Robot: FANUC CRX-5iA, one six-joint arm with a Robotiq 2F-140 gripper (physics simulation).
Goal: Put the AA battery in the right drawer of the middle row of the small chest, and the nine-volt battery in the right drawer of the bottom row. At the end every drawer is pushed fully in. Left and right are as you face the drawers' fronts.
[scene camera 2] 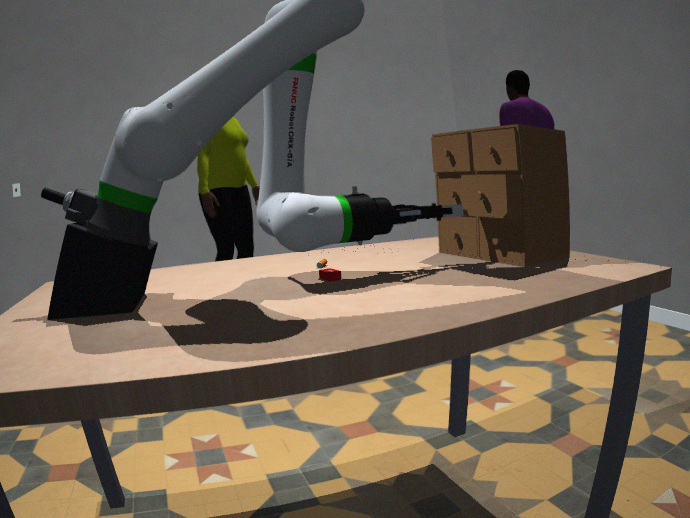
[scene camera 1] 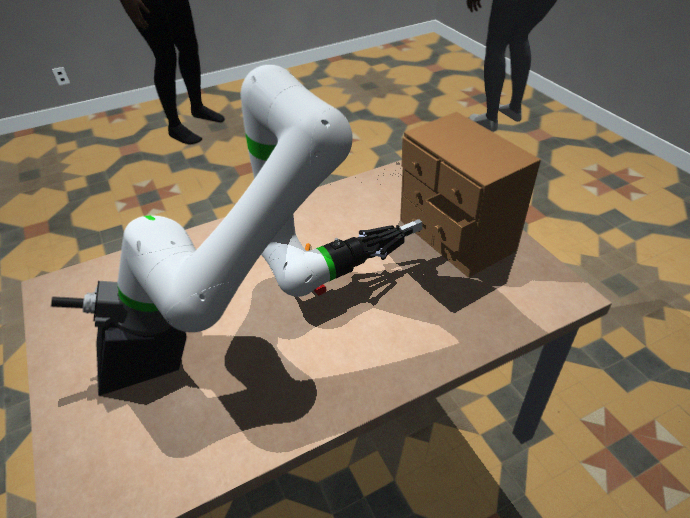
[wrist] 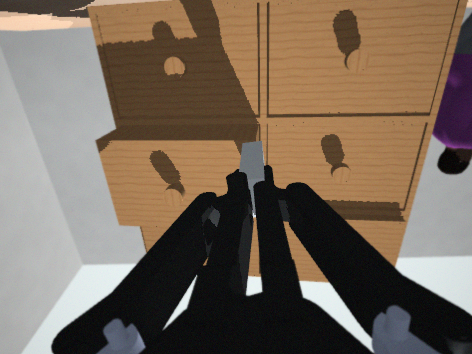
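Pixels of known places: gripper, fingertip midpoint: (scene camera 2: 460, 210) (scene camera 1: 420, 224) (wrist: 254, 157); arm's base, link origin: (scene camera 2: 115, 233) (scene camera 1: 144, 312).
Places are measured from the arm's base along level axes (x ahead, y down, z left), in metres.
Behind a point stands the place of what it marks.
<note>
The AA battery (scene camera 1: 307, 247) @(x 0.429, y 0.125, z 0.249 m) (scene camera 2: 322, 263) @(x 0.425, y 0.128, z 0.225 m), orange with a grey end, lies on the table. The nine-volt battery (scene camera 1: 319, 289) @(x 0.426, y 0.121, z 0.068 m) (scene camera 2: 329, 274) @(x 0.421, y 0.124, z 0.062 m), a red block, lies near it, partly hidden by the arm in scene camera 1. The small chest (scene camera 1: 509, 206) @(x 0.942, y -0.063, z 0.044 m) (scene camera 2: 546, 195) @(x 0.924, y -0.015, z 0.038 m) stands at the table's far end. Its right middle drawer (scene camera 1: 454, 235) @(x 0.784, y -0.023, z 0.020 m) (scene camera 2: 497, 186) @(x 0.782, y -0.037, z 0.026 m) (wrist: 130, 192) @(x 0.784, y -0.023, z 0.022 m) is pulled partly out. The right bottom drawer (scene camera 2: 501, 245) @(x 0.816, y 0.098, z 0.081 m) (wrist: 145, 97) @(x 0.828, y 0.058, z 0.047 m) looks pushed in. My gripper (scene camera 1: 411, 225) @(x 0.737, y 0.018, z 0.134 m) (scene camera 2: 454, 210) @(x 0.737, y 0.018, z 0.134 m) (wrist: 254, 157) @(x 0.737, y 0.018, z 0.134 m) is shut and empty, its tips beside the open drawer's left edge; contact is unclear.
The left middle drawer (scene camera 2: 450, 189) @(x 0.759, y -0.027, z 0.250 m) (wrist: 375, 145) @(x 0.755, y 0.008, z 0.260 m), left bottom drawer (scene camera 2: 458, 234) @(x 0.765, y 0.085, z 0.225 m) (wrist: 310, 75) @(x 0.777, y 0.074, z 0.197 m) and both top drawers look pushed in. Round knobs stick out from the fronts. The wrist view shows the chest upside down. People stand beyond the table (scene camera 1: 390, 340) (scene camera 2: 390, 328).
</note>
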